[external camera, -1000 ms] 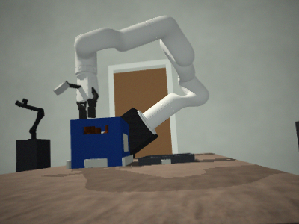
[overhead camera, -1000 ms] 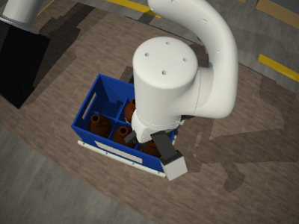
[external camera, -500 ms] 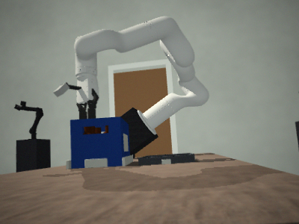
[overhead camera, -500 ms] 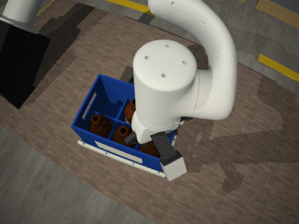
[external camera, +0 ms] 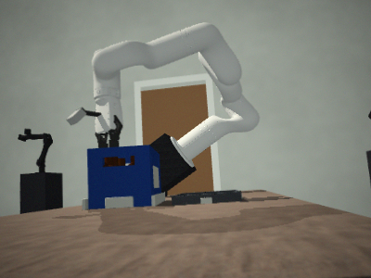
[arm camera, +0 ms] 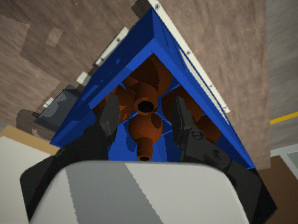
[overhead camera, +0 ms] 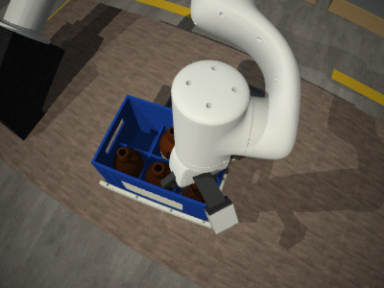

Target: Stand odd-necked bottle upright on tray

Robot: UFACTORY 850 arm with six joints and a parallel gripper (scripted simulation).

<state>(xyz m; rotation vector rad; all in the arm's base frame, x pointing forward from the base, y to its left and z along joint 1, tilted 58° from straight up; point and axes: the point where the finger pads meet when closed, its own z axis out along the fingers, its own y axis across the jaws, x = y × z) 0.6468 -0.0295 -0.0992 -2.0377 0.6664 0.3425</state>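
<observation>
Now: the blue crate 10 cm behind my hand, 9 cm below it and 3 cm to the left of it. Also, from my hand: dark grey tray: 29 cm to the left, 16 cm below, 9 cm behind.
</observation>
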